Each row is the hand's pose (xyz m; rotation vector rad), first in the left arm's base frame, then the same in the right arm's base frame.
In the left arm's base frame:
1: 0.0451 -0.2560 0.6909 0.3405 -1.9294 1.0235
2: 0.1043 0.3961 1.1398 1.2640 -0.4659 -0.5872
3: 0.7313 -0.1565 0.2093 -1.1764 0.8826 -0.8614
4: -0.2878 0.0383 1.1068 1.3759 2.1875 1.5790
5: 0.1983 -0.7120 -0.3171 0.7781 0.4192 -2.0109
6: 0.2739 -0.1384 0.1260 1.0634 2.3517 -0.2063
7: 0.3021 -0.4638 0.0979 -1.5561 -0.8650 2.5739
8: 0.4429 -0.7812 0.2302 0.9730 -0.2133 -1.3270
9: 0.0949 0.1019 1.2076 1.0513 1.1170 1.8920
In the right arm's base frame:
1: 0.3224 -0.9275 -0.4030 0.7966 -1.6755 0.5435
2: 0.5924 -0.4685 0.1858 1.4394 0.0901 -0.9127
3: 0.7165 -0.5639 -1.0551 -1.0750 1.3127 -0.3317
4: 0.2209 -0.8492 0.1920 -1.4915 -1.7138 -1.4672
5: -0.0087 -0.9798 -1.4684 0.4944 1.1123 -2.0646
6: 0.2717 -0.5891 -0.9209 -1.1829 -2.8801 -0.0309
7: 0.2774 -0.8765 -1.0785 -0.7914 -1.2603 2.4560
8: 0.4565 -1.1942 -1.1494 0.9411 0.4449 -1.5198
9: 0.6088 -0.7658 0.1349 1.7598 1.0678 2.0210

